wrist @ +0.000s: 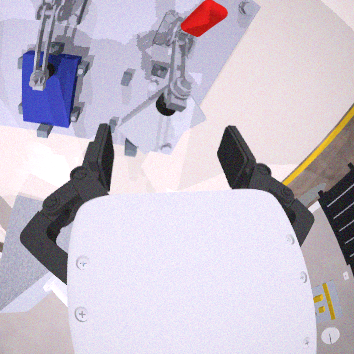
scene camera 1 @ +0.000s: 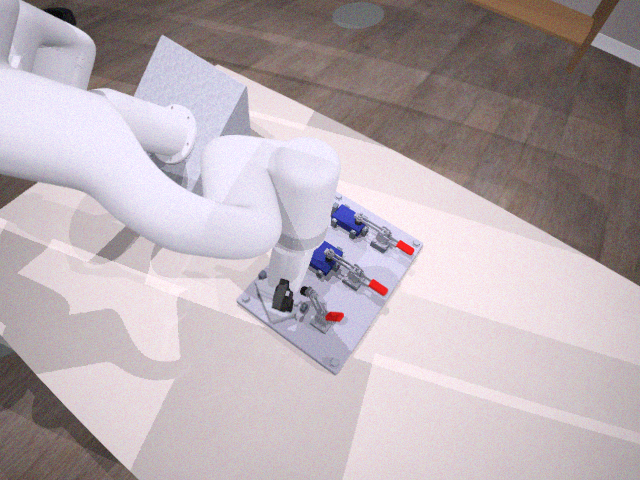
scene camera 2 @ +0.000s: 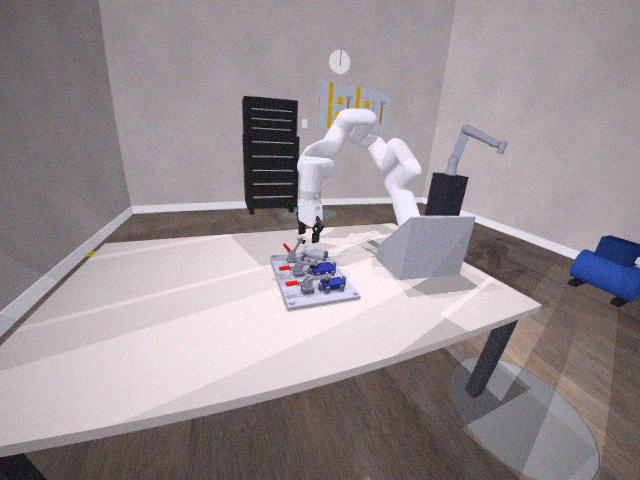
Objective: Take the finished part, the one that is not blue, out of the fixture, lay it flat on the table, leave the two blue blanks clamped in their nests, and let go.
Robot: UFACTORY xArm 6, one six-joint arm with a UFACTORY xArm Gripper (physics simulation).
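Where they show: gripper, fingertip midpoint: [wrist: 168, 137] [scene camera 1: 291, 285] [scene camera 2: 308, 238]; arm's base, link origin: [scene camera 1: 174, 134] [scene camera 2: 413, 235].
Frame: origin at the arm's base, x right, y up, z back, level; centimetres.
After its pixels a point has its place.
The finished part [scene camera 1: 267, 302] @[x 12.5, y -8.9, z -38.5 cm] [scene camera 2: 315, 253] @[x 8.9, y -9.5, z -38.3 cm] [wrist: 150, 126] @[x 9.8, y -9.4, z -37.8 cm], pale grey, is in the end nest of the fixture plate [scene camera 1: 356, 326] @[x 4.5, y -11.5, z -53.6 cm] [scene camera 2: 323, 299] @[x -19.3, y -11.5, z -43.2 cm] [wrist: 112, 30] @[x 2.3, y -11.5, z -46.0 cm]; it looks turned askew to the plate in the wrist view. Its toggle clamp [scene camera 1: 317, 308] @[x 8.5, y -6.1, z -46.8 cm] [wrist: 176, 75] @[x 7.8, y -3.9, z -45.7 cm] has its arm raised, the black tip showing over the part in the wrist view. Two blue blanks, the middle one [scene camera 1: 324, 258] @[x -2.1, y -9.4, z -40.5 cm] [scene camera 2: 323, 268] @[x -4.0, y -9.4, z -38.8 cm] [wrist: 62, 102] @[x -0.4, y -9.4, z -38.0 cm] and the far one [scene camera 1: 348, 219] @[x -12.9, y -8.9, z -38.6 cm] [scene camera 2: 332, 283] @[x -15.0, y -8.9, z -39.1 cm], sit in their nests under lowered clamps. My gripper [scene camera 1: 282, 297] @[x 9.2, y -2.8, z -41.4 cm] [scene camera 2: 309, 236] @[x 9.2, y -2.8, z -41.4 cm] [wrist: 168, 137] @[x 9.2, y -2.8, z -41.4 cm] is wide open and empty, above the part.
Red clamp handles [scene camera 1: 378, 287] @[x -3.1, y -7.9, z -52.7 cm] [scene camera 1: 404, 247] @[x -13.8, y -7.3, z -51.9 cm] stick out over the plate on the side away from the blanks. The raised clamp's red handle [scene camera 1: 334, 316] @[x 8.2, y -4.9, z -50.2 cm] [wrist: 204, 18] @[x 7.7, y -4.9, z -50.1 cm] stands near the gripper. A grey wedge-shaped block [scene camera 1: 191, 87] @[x -7.4, y 7.4, z 1.3 cm] [scene camera 2: 434, 248] @[x -12.2, y -0.7, z 0.8 cm] stands on the table [scene camera 1: 232, 413] @[x 30.3, y -13.0, z -46.5 cm] [scene camera 2: 180, 351] @[x -31.2, y -13.0, z -81.2 cm] near the arm.
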